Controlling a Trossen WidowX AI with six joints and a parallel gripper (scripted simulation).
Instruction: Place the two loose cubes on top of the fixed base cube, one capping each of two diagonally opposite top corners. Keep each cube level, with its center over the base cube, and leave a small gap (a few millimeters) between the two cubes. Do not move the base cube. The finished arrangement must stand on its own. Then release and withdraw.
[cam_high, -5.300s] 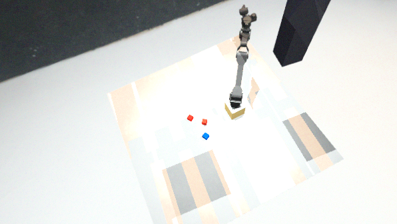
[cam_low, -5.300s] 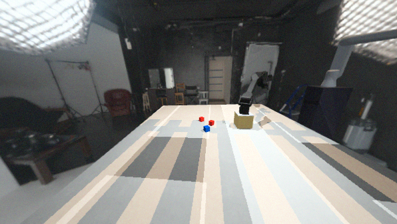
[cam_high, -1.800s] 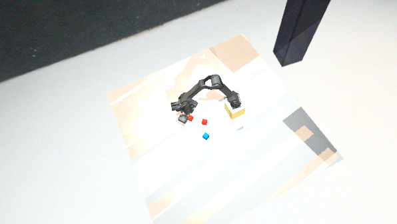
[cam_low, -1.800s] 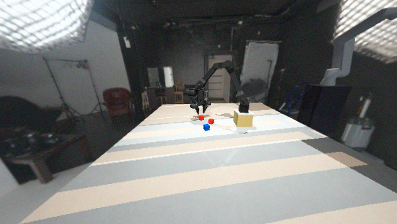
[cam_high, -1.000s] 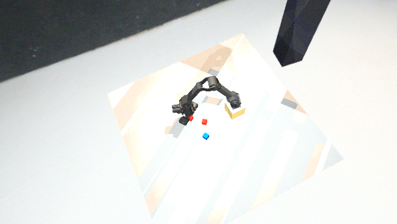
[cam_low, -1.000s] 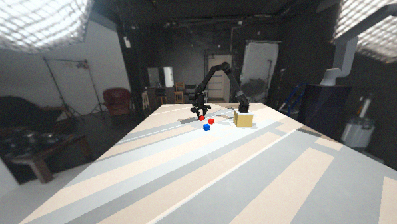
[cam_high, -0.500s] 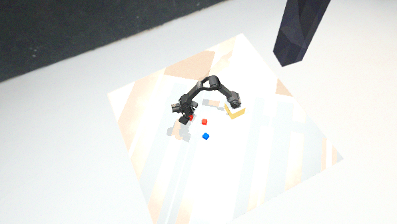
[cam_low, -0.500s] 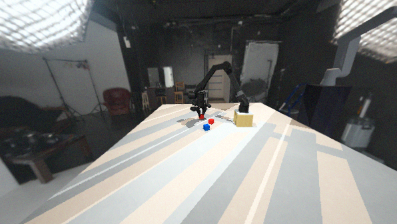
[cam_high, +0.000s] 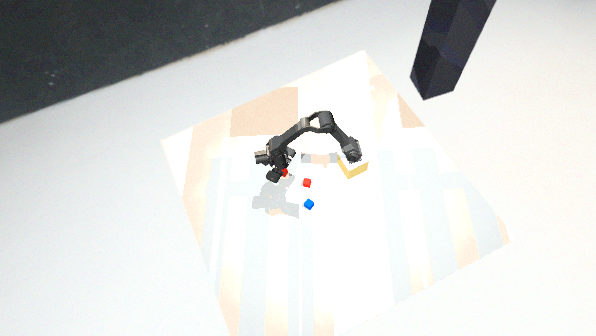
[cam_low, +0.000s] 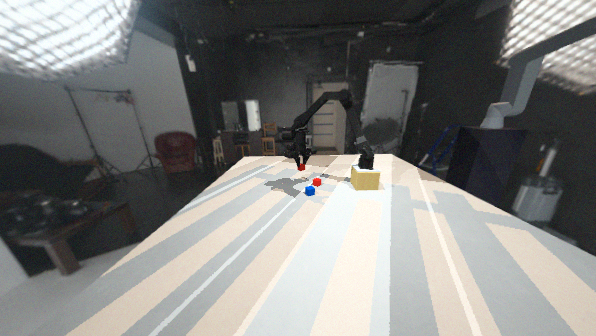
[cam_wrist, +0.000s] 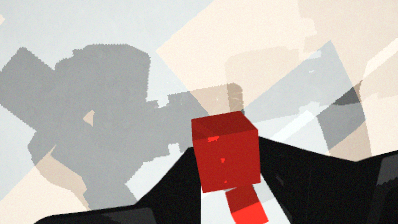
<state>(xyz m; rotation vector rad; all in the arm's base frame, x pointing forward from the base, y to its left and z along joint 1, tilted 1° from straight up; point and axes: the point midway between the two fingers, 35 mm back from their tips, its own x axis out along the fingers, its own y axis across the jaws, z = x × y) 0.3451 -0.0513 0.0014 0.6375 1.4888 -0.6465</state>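
My gripper tip is 7 cm past the blue cube, 18 cm to the right of it and 6 cm above it.
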